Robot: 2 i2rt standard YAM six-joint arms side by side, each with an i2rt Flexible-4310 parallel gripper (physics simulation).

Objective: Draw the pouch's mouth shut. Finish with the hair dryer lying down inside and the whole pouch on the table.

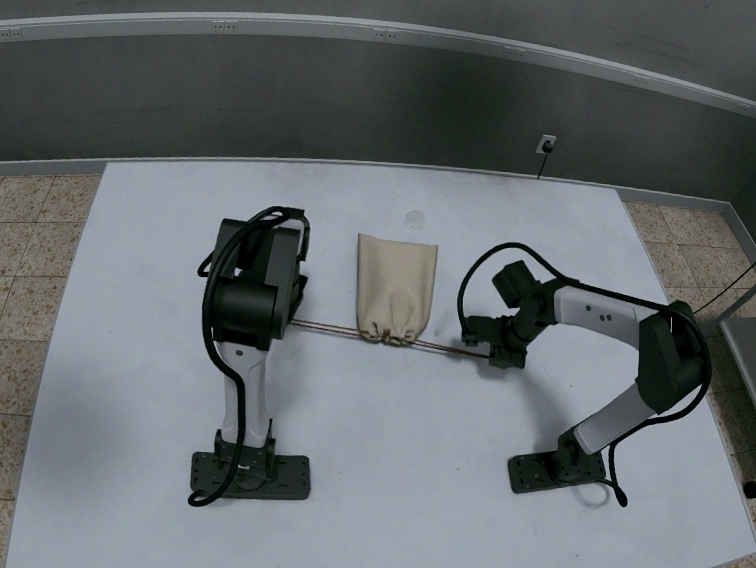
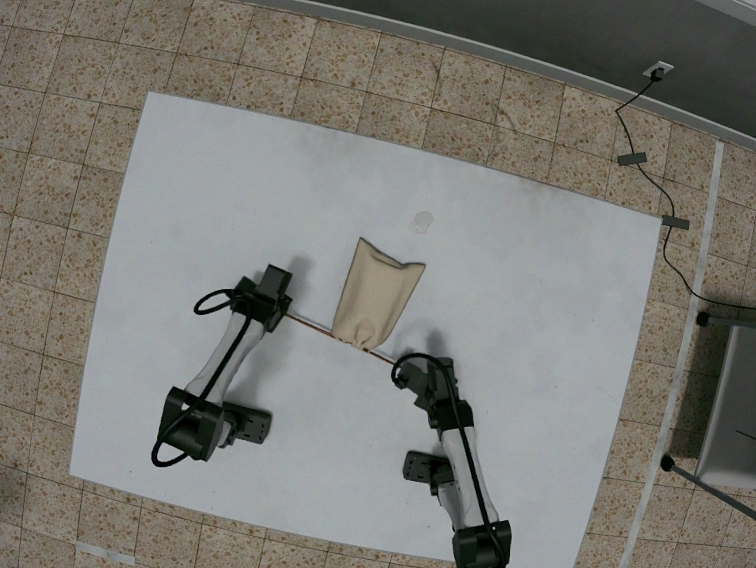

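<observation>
A beige pouch (image 1: pixel 396 280) (image 2: pixel 375 293) lies on the table (image 1: pixel 391 476) (image 2: pixel 342 476), its mouth toward the arm bases and gathered into tight folds. The hair dryer does not show; a bulge shows in the cloth near the mouth. My left gripper (image 1: pixel 293 318) (image 2: pixel 284 312) is left of the mouth, shut on the left drawstring (image 1: pixel 326 327) (image 2: pixel 310 325); its fingertips are mostly hidden. My right gripper (image 1: pixel 491 355) (image 2: pixel 397 365) is right of the mouth, shut on the right drawstring (image 1: pixel 452 349) (image 2: pixel 380 356). Both cords run straight from the mouth to the grippers.
A faint round mark (image 1: pixel 414 219) (image 2: pixel 421 222) is on the table beyond the pouch. The left arm base (image 1: pixel 292 476) (image 2: pixel 253 424) and right arm base (image 1: pixel 528 473) (image 2: pixel 421 467) stand nearer the front. A wall with an outlet (image 1: pixel 545 144) (image 2: pixel 658 70) is behind the table.
</observation>
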